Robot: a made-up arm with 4 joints.
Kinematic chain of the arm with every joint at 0, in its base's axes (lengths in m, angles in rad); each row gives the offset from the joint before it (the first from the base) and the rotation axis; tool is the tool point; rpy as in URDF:
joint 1: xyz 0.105 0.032 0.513 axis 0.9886 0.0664 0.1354
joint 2: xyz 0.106 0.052 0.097 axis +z
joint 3: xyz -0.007 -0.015 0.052 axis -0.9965 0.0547 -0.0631
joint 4: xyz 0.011 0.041 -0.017 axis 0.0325 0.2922 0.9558
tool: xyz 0.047 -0.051 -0.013 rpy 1.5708 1.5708 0
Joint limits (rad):
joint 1: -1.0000..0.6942
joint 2: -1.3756..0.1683
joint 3: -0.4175..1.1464
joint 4: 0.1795..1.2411
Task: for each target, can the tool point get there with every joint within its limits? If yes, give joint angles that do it. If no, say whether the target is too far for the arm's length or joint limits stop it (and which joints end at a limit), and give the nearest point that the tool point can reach.
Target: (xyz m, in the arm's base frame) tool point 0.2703 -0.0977 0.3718
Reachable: no: joint limits stop it (at a limit: joint 1, joint 3) | nearest point 0.2307 -0.0179 0.5551 | short by 0.204 m
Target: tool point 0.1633 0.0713 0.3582
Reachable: no: joint limits stop it (at a limit: joint 1, joint 2, joint 4) | nearest point 0.2783 0.1347 0.5011 | short by 0.194 m
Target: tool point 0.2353 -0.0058 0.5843
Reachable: yes | joints 0.4230 -1.2584 0.4782 0.9344
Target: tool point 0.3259 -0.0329 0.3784
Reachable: no: joint limits stop it (at a limit: joint 1, joint 3, joint 4) | nearest point 0.2502 -0.0066 0.5579 | short by 0.197 m
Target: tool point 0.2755 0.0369 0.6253
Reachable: yes | joints 0.3271 -0.1087 0.1900 0.4079
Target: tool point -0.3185 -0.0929 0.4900
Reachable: no: too far | nearest point 0.1854 -0.0387 0.5740 | short by 0.514 m
